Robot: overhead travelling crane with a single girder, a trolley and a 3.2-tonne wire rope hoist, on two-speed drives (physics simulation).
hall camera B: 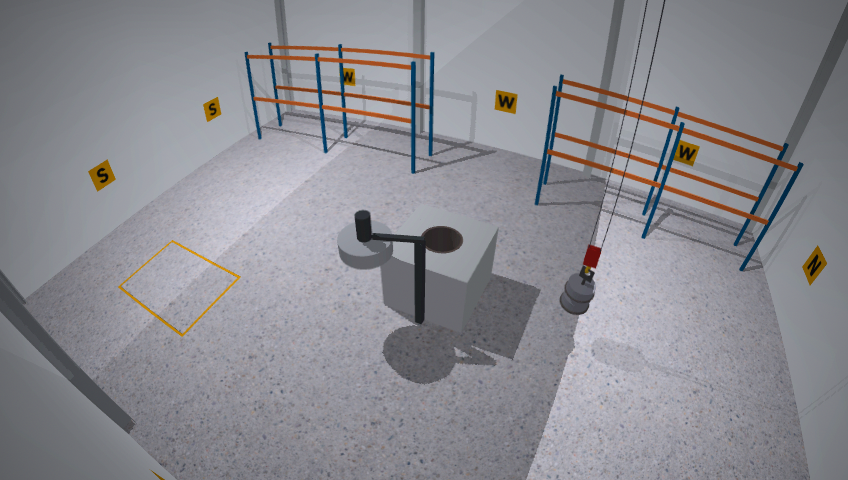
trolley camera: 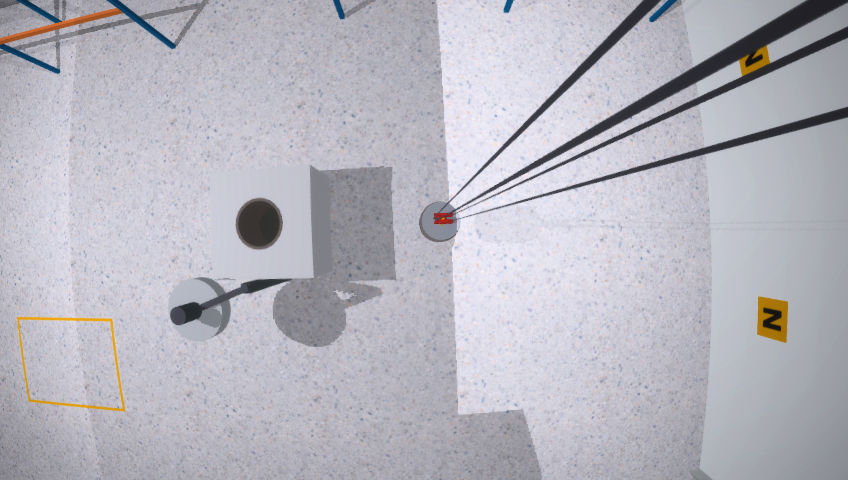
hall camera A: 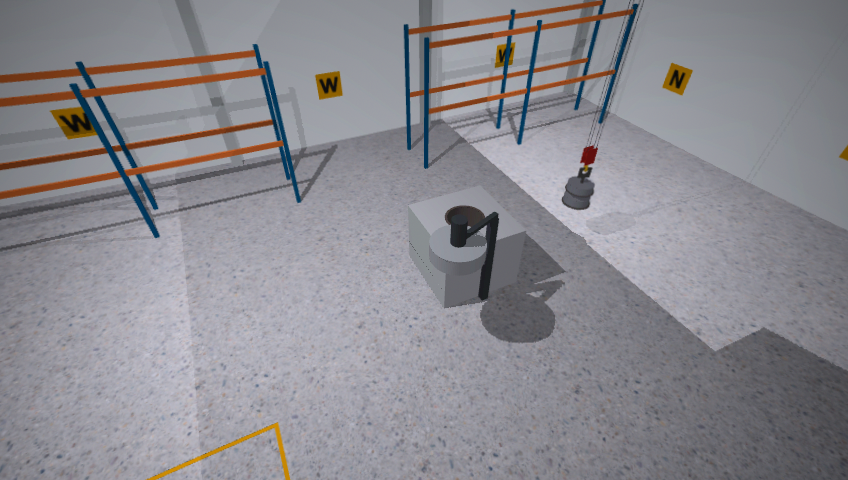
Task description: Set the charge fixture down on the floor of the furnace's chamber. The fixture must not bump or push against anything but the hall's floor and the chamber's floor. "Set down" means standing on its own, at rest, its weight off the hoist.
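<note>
The grey, round, stepped charge fixture [hall camera A: 577,195] [hall camera B: 577,295] [trolley camera: 429,227] hangs upright from the hook [hall camera A: 585,169] [hall camera B: 587,271] [trolley camera: 443,219] under the red block, apart from its floor shadow. It is beside the furnace, on the side toward the N wall, clear of it. The hook is shut on the fixture's lug. The furnace [hall camera A: 461,291] [hall camera B: 440,297] [trolley camera: 291,237] is a pale box with a round chamber opening [hall camera A: 474,215] [hall camera B: 442,239] [trolley camera: 259,223] in its top. The opening is uncovered in the trolley view; the chamber's floor is dark.
The round grey lid [hall camera A: 439,254] [hall camera B: 364,258] [trolley camera: 199,290], with a black cylinder, is held beside the furnace by a black arm and post [hall camera A: 488,261] [hall camera B: 419,285]. Blue-and-orange racks [hall camera A: 426,101] [hall camera B: 540,178] stand along the W wall. A yellow rectangle [hall camera B: 211,305] [trolley camera: 65,318] marks the floor.
</note>
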